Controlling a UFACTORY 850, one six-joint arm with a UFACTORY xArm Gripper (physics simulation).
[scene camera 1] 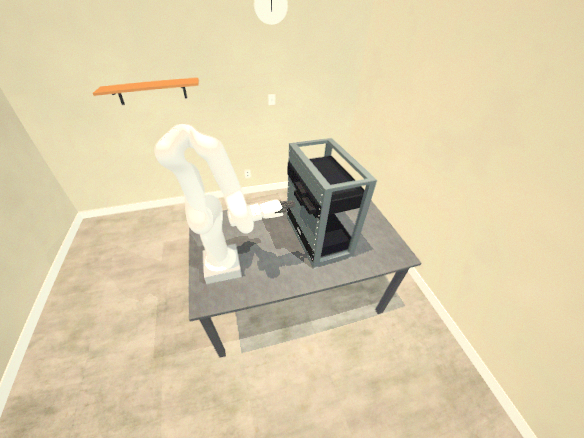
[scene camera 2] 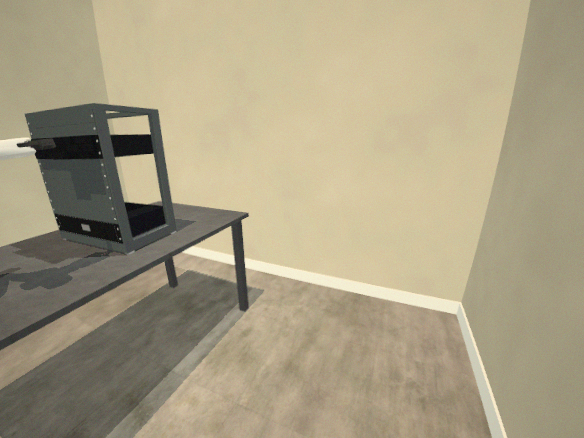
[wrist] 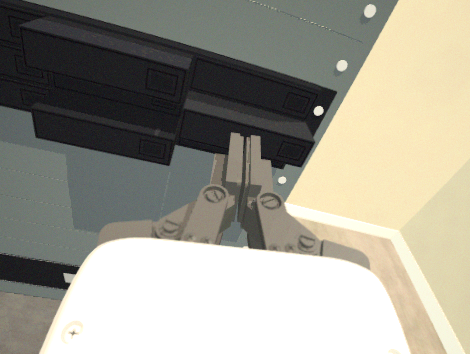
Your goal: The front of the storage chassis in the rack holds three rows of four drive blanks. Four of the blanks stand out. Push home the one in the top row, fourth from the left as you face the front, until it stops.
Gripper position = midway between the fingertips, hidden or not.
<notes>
In view: the gripper [wrist: 241, 154] and a rack [scene camera 2: 80, 174].
The rack also shows in scene camera 1 [scene camera 1: 320, 187] and in the wrist view [wrist: 118, 118].
</notes>
